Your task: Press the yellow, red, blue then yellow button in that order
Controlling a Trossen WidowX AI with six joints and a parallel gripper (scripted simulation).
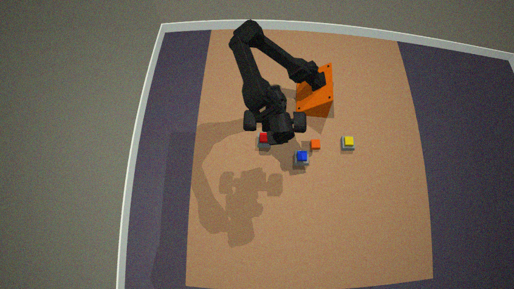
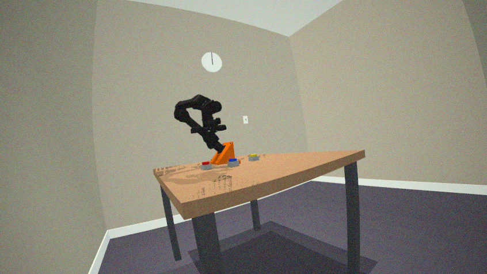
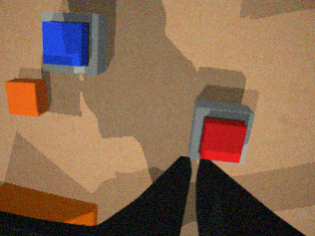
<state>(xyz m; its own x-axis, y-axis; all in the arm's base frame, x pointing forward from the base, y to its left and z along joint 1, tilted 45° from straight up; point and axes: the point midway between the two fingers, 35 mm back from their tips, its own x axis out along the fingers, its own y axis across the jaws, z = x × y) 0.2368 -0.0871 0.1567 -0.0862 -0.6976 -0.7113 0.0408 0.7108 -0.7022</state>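
Now: the blue button 10 cm to the left of my gripper tip, 9 cm below it and 4 cm ahead of it. From my gripper tip the other things lie so: yellow button 28 cm to the left, 9 cm below, 1 cm behind; then red button 9 cm below, 3 cm to the right, 3 cm behind; then small orange block 15 cm to the left, 12 cm below, 1 cm behind.
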